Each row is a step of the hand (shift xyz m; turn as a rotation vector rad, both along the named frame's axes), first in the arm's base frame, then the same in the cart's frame.
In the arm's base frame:
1: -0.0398 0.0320 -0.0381 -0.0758 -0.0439 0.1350
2: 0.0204 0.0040 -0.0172 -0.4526 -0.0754 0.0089
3: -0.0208 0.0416 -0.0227 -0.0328 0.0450 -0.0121
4: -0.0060 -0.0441 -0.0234 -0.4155 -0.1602 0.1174
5: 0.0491 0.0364 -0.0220 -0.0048 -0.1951 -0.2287
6: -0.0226 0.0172 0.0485 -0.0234 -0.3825 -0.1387
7: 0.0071 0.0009 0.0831 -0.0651 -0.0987 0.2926
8: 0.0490 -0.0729 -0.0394 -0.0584 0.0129 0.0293
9: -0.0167 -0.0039 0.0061 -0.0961 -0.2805 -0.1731
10: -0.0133 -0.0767 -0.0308 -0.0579 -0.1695 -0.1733
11: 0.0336 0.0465 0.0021 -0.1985 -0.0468 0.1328
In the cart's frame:
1: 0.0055 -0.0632 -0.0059 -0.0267 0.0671 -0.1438
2: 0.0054 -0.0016 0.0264 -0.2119 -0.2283 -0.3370
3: 0.0246 -0.0454 -0.0027 0.0268 -0.0466 -0.0189
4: -0.0483 -0.0011 0.0138 -0.2466 -0.0959 -0.3770
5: 0.0427 -0.0016 0.0489 -0.2416 -0.0783 0.1609
6: 0.0217 0.0129 -0.0502 -0.3921 0.0519 0.0981
7: 0.0262 0.0611 -0.0503 -0.0291 0.2052 -0.2380
8: -0.0611 0.0324 0.0670 0.0009 -0.0196 -0.0636
9: -0.0072 -0.0040 -0.0162 -0.3329 -0.0577 0.0612
10: -0.0822 0.0033 0.0153 -0.2202 -0.0821 0.0830
11: 0.0535 0.0016 0.0207 -0.0696 -0.0054 -0.2331

